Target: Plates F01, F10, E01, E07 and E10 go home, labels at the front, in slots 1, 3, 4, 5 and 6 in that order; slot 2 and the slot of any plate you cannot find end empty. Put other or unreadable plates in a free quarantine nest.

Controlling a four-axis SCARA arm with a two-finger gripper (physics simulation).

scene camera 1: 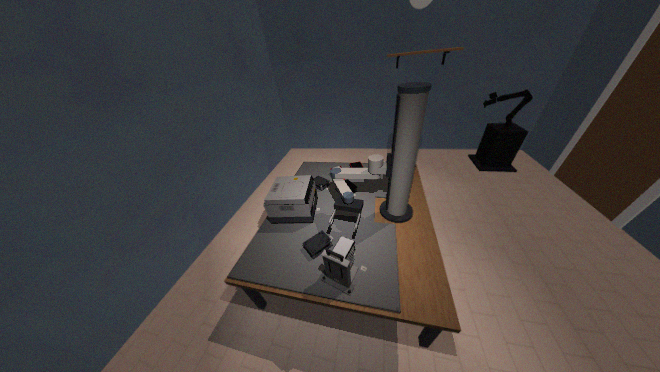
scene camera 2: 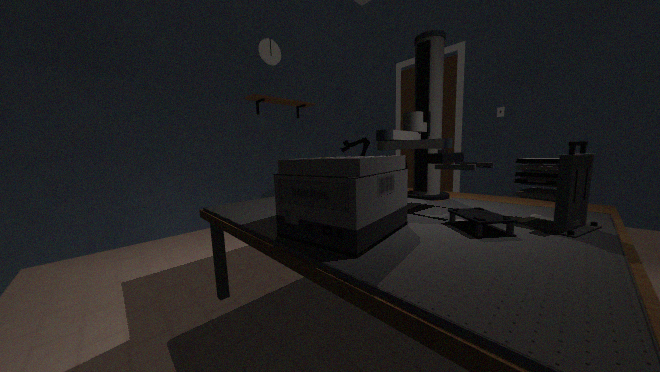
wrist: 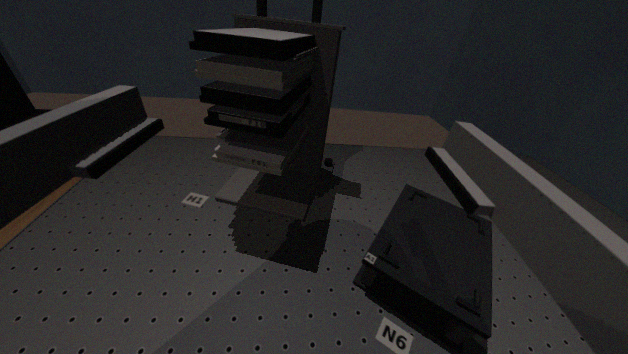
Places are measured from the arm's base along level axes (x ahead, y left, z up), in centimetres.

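Pixels of known places: gripper, fingertip midpoint: (scene camera 1: 342,226) (scene camera 2: 484,166) (wrist: 298,121); arm's base, link origin: (scene camera 1: 395,211) (scene camera 2: 426,196).
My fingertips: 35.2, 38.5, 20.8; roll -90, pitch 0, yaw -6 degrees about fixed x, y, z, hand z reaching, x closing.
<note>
For each thing: its top centre in the pictures, then the offset to it from my fingertips, as dx, dy, dz.
- H1 card, top centre: (wrist: 195,199) -14.1, +14.3, -19.5
- black plate with a light top, top centre: (wrist: 264,32) (scene camera 2: 544,158) (scene camera 1: 342,246) -3.2, +16.4, +2.7
- N6 card, top centre: (wrist: 394,337) +10.5, -4.7, -19.5
- grey boxy instrument, top centre: (scene camera 2: 343,157) (scene camera 1: 289,186) +46.5, -29.0, +5.2
The rack (scene camera 1: 337,272) (scene camera 2: 572,192) (wrist: 331,75) stands beside the H1 card (wrist: 195,199). In the wrist view it holds, from the bottom, a pale plate (wrist: 250,156) with a front label too blurred to read surely, a shelf with no plate seen on it, a black plate (wrist: 245,121) with a blurred front label, another black plate (wrist: 245,96), a pale plate (wrist: 240,73) and a black plate with a light top (wrist: 252,42). No labels are readable on the upper three. My gripper (scene camera 1: 342,231) (scene camera 2: 482,166) (wrist: 298,121) is open and empty, short of the rack's front.
A dark nest (scene camera 1: 317,244) (scene camera 2: 480,215) (wrist: 435,250) with no plate on it stands beside the rack, by the N6 card (wrist: 395,336). A grey boxy instrument (scene camera 1: 290,199) (scene camera 2: 320,200) stands on the table. Another dark nest (scene camera 1: 321,183) lies beyond it. The arm's column (scene camera 1: 406,150) (scene camera 2: 437,90) stands upright.
</note>
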